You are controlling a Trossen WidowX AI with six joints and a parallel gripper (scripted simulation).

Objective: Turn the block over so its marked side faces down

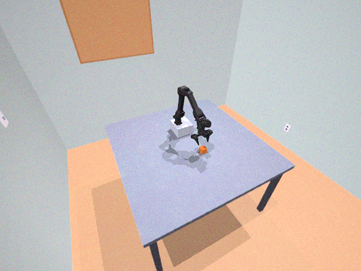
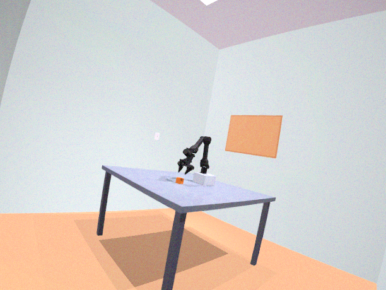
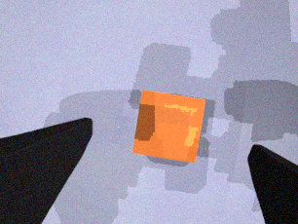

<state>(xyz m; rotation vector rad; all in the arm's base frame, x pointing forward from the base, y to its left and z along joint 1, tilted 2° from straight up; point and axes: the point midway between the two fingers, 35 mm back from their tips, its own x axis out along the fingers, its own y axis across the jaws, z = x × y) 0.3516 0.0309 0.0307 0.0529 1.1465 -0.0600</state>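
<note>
Now: gripper tip 10 mm past the block and 70 mm above it.
</note>
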